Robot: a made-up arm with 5 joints.
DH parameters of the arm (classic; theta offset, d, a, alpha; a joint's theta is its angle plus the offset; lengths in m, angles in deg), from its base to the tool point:
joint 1: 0 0.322 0 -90
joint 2: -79.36 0 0.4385 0
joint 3: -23.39 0 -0.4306 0
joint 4: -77.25 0 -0.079 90
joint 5: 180 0.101 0 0
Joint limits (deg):
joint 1: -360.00..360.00
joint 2: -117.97..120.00
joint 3: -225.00..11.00
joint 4: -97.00..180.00
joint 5: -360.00..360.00
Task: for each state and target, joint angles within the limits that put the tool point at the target. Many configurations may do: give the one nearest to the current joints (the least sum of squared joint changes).
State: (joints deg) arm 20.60 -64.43 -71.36 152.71 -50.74
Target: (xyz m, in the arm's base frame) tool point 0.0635 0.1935 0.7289
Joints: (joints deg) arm 71.83 -34.96 -60.28 144.65 -50.74
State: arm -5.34 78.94 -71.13 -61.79 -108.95
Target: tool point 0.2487 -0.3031 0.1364
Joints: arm -50.63 47.76 -20.26 -79.94 -108.95
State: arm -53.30 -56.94 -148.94 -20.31 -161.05
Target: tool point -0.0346 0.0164 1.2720
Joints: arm -25.36 -24.58 -125.43 -20.01 -161.05
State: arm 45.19 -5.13 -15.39 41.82 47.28
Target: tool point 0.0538 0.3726 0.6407
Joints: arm 81.78 -33.97 -37.45 37.73 47.28
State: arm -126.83 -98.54 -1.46 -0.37 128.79
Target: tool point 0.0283 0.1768 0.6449
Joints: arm -99.09 -117.97 -9.43 -31.06 128.79
